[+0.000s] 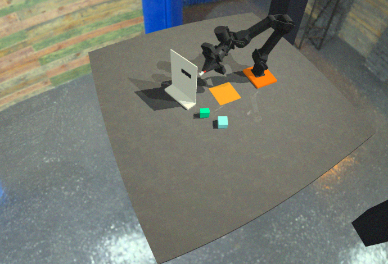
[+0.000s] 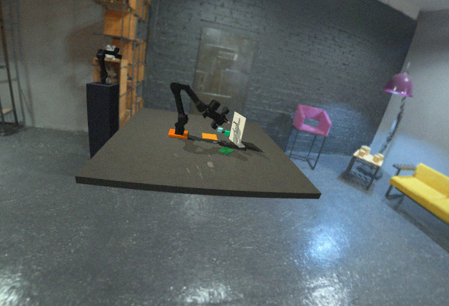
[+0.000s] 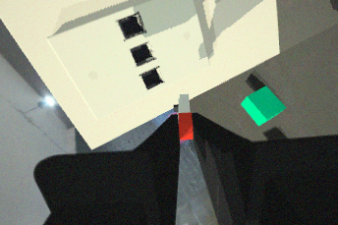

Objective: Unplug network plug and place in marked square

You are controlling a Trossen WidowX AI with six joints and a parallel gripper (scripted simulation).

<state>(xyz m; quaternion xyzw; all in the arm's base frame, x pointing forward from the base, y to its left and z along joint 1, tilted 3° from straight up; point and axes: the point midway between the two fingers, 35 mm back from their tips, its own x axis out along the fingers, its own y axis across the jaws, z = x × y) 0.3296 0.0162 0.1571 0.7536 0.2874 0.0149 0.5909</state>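
My gripper tip is 120 mm past the orange marked square, 30 mm to the right of it and 160 mm above it. The rest, counted from my gripper tip: cream upright panel 80 mm ahead, 20 mm to the right, 50 mm below; green cube 40 mm ahead, 120 mm to the left, 140 mm below; network plug 10 mm ahead.
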